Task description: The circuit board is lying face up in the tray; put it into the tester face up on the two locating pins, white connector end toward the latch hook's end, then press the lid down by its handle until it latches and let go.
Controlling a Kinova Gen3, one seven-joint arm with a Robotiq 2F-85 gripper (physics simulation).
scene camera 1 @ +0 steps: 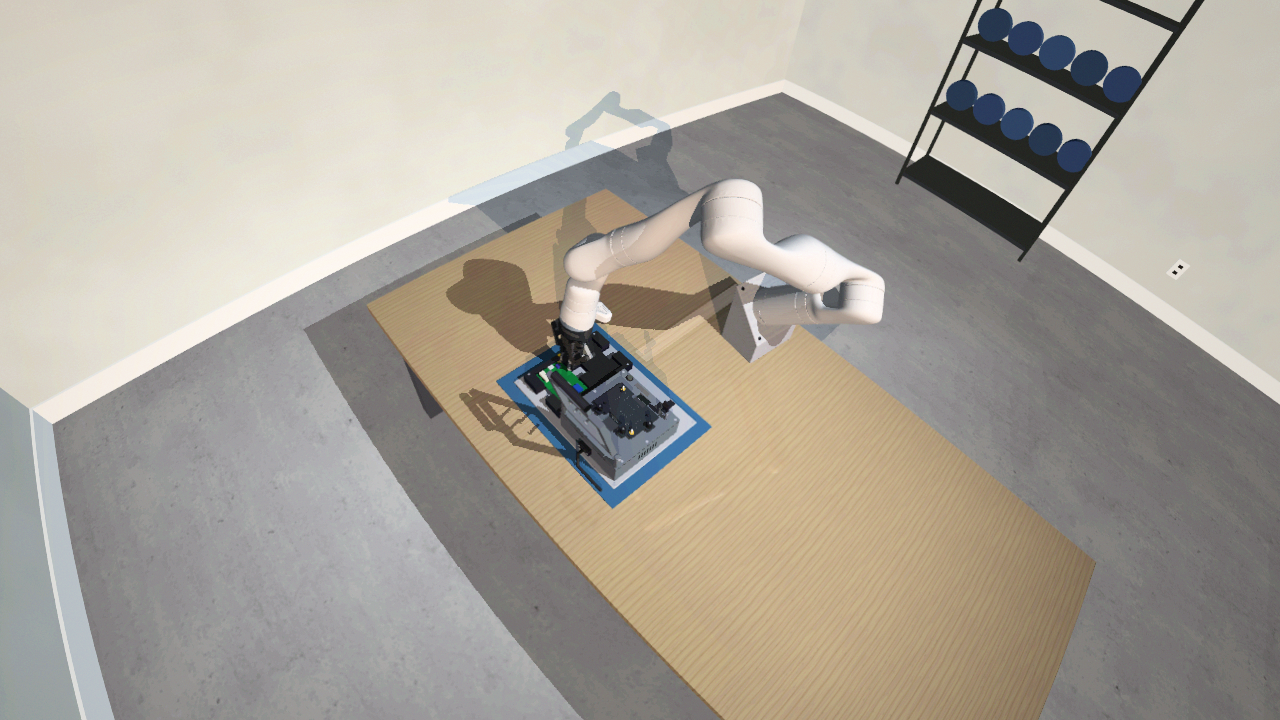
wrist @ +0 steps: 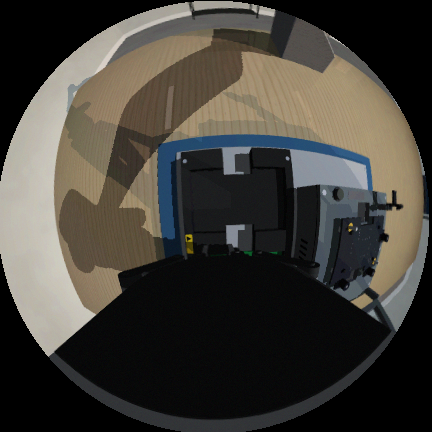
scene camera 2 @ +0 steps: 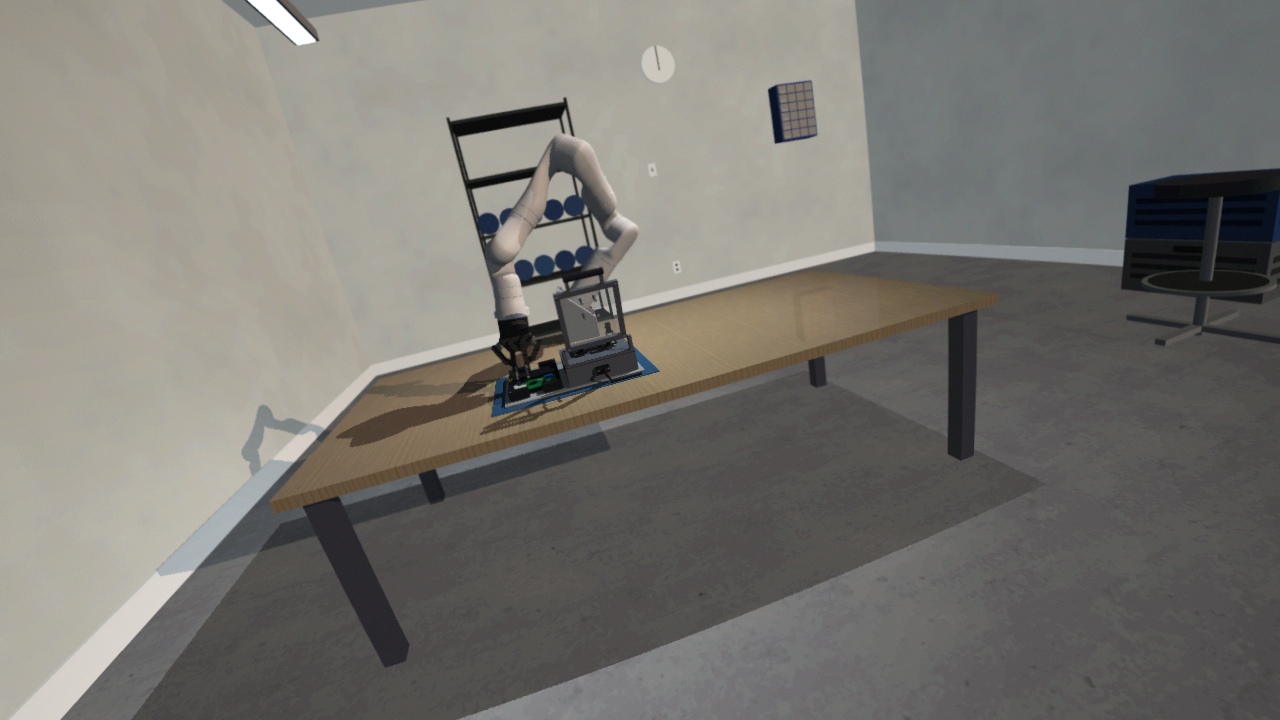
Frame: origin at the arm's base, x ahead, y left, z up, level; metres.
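Where they show: gripper, between the fingertips: (scene camera 1: 567, 364) (wrist: 217, 252) (scene camera 2: 523, 379); arm's base, origin of its link: (scene camera 1: 766, 306).
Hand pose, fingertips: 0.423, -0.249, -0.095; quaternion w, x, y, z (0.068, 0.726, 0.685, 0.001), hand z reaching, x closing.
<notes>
Each offset is from my fingertips to the top centre of the thing, as dx, dy, dz. "pt": to the spot under its first point. Level surfaces: height alone.
The circuit board {+0.040, +0.024, +0.001} (scene camera 1: 561, 376) (scene camera 2: 535, 383) (wrist: 248, 253) lies face up in the black tray {pt -0.068, +0.056, -0.009} (scene camera 1: 605, 365) (wrist: 206, 159). Much of it is hidden in the wrist view. My gripper (scene camera 1: 567, 363) (scene camera 2: 518, 376) (wrist: 217, 252) is low over the board, its fingers close together. They seem shut on a raised part of the board; the contact is hidden. The tester (scene camera 1: 653, 442) (scene camera 2: 595, 368) (wrist: 307, 220) stands beside the tray. Gold-coloured pins (scene camera 1: 631, 431) (wrist: 350, 227) show on its dark bed. Its lid stands raised, with a black handle {+0.159, +0.187, +0.249} (scene camera 2: 583, 276) at the top. The latch hook {-0.048, +0.259, +0.080} (scene camera 1: 666, 406) (wrist: 394, 205) is at the tester's side.
Tray and tester stand on a blue-bordered mat {dz -0.025} (scene camera 1: 615, 497) (wrist: 167, 200) near one long edge of the wooden table {dz -0.027} (scene camera 1: 832, 501) (scene camera 2: 760, 322). The raised lid stands close to the gripper. The arm's base mount (scene camera 1: 744, 326) (wrist: 305, 45) is across the table.
</notes>
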